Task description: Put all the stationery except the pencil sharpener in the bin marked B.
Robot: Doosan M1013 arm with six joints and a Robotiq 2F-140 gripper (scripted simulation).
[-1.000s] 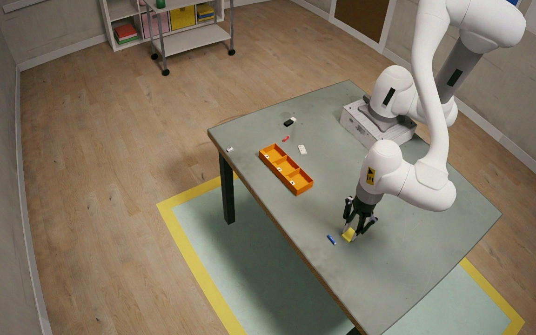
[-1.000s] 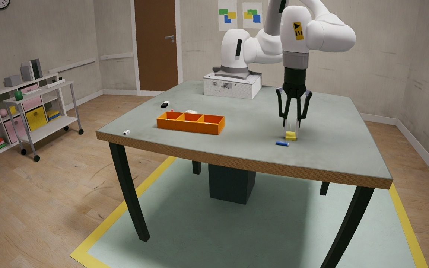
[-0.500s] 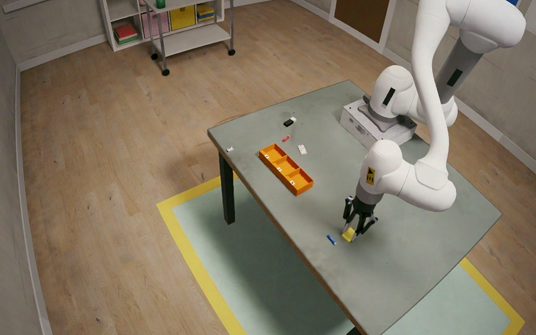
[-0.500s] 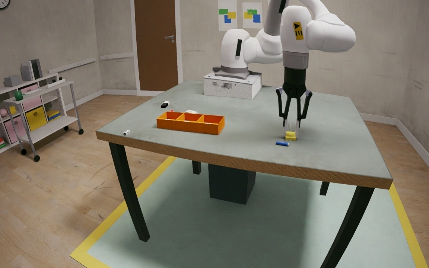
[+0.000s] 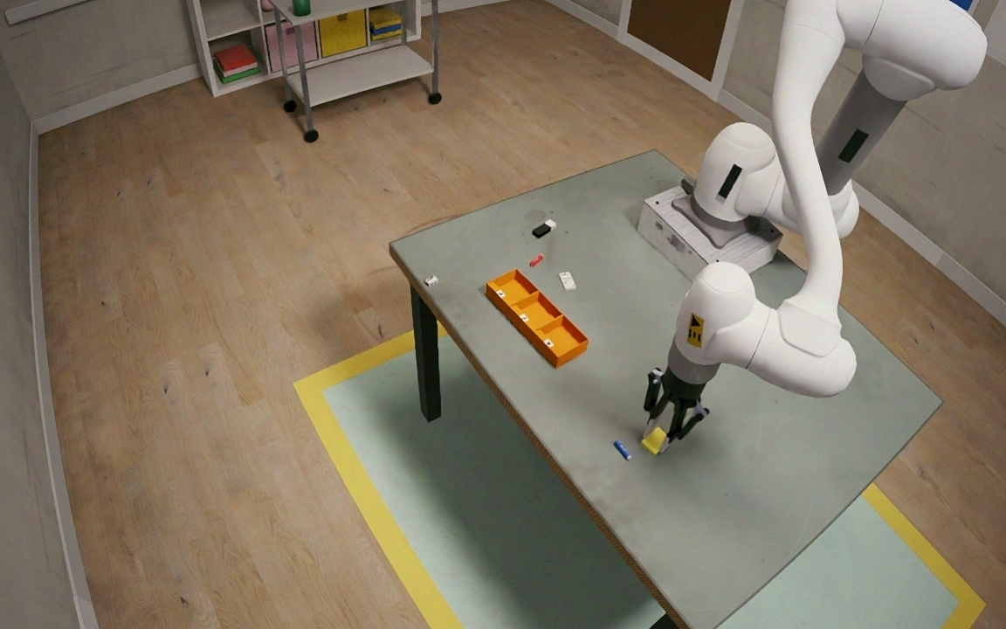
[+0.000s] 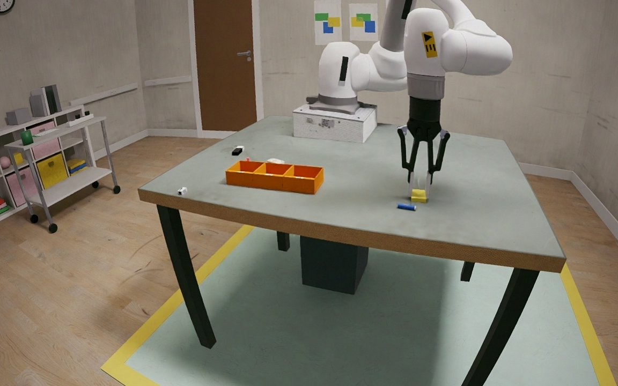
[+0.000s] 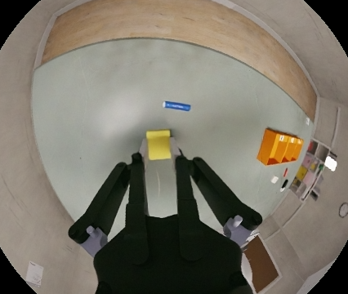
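My gripper is now 70 mm short of the blue stick, 20 mm to the left of it and 30 mm above it. Also, from my hand: orange bin (30 mm ahead, 380 mm to the right, 20 mm below); yellow sticky pad (30 mm below); flat white piece (110 mm behind, 440 mm to the right, 30 mm below).
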